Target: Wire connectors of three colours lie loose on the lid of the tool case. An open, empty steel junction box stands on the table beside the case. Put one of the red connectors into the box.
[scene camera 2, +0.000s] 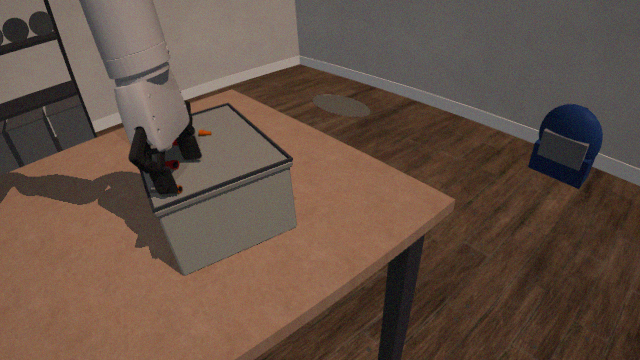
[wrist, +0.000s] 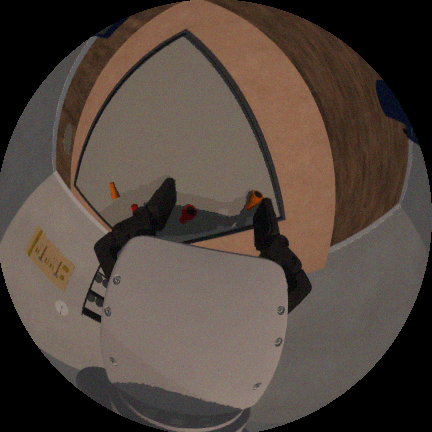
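The tool case (scene camera 2: 240,140) (wrist: 185,110) has a grey lid with a dark rim. A red connector (scene camera 2: 172,164) (wrist: 188,213) lies on the lid between the spread fingers, nearer the palm side than the fingertips. A second red connector (scene camera 2: 175,143) (wrist: 134,207) lies outside the fingers, partly hidden by one. An orange connector (scene camera 2: 179,189) (wrist: 254,199) lies right by the other fingertip. Another orange connector (scene camera 2: 204,133) (wrist: 114,191) lies farther off on the lid. My gripper (scene camera 2: 180,170) (wrist: 216,197) is wide open and empty, low over the lid. The steel junction box does not show in either view.
The case stands on a brown table (scene camera 2: 340,200) (wrist: 295,120). A dark shelf rack (scene camera 2: 65,59) stands behind the table. A blue object with a grey panel (scene camera 2: 565,150) stands on the floor near the wall, away from the table.
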